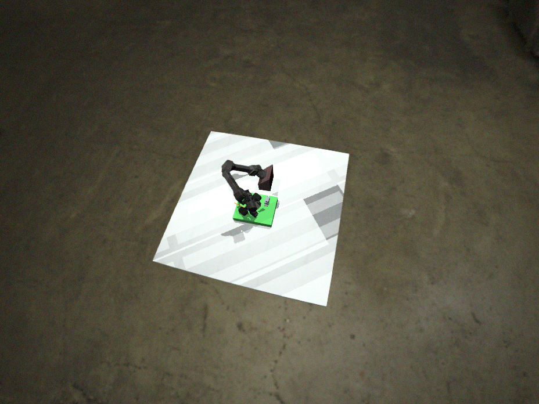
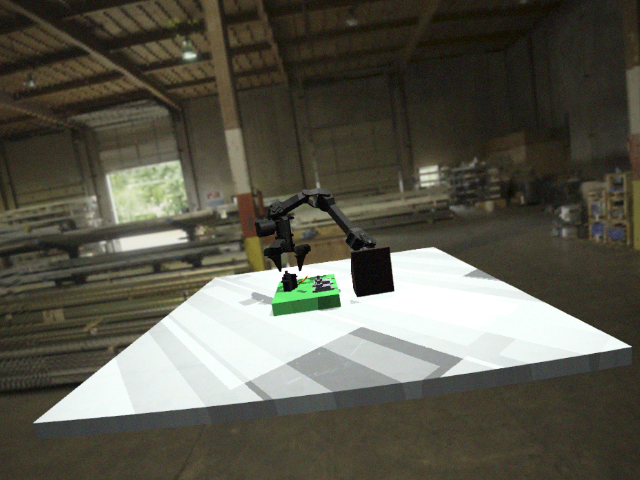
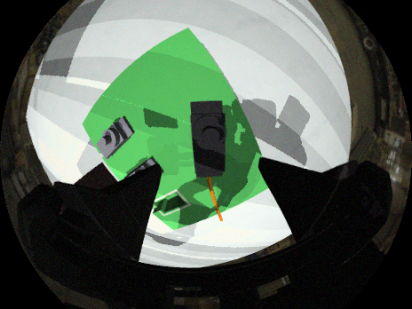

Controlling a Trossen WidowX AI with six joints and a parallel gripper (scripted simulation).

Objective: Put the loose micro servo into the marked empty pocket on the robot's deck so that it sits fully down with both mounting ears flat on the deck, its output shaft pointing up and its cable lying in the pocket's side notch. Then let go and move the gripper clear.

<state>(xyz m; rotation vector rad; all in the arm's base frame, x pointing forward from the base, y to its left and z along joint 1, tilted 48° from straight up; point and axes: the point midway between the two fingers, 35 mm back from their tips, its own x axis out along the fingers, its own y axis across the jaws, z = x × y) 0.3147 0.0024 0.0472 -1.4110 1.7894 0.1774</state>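
The green deck is 10 mm behind my gripper tip, 10 mm to the left of it and 90 mm below it.
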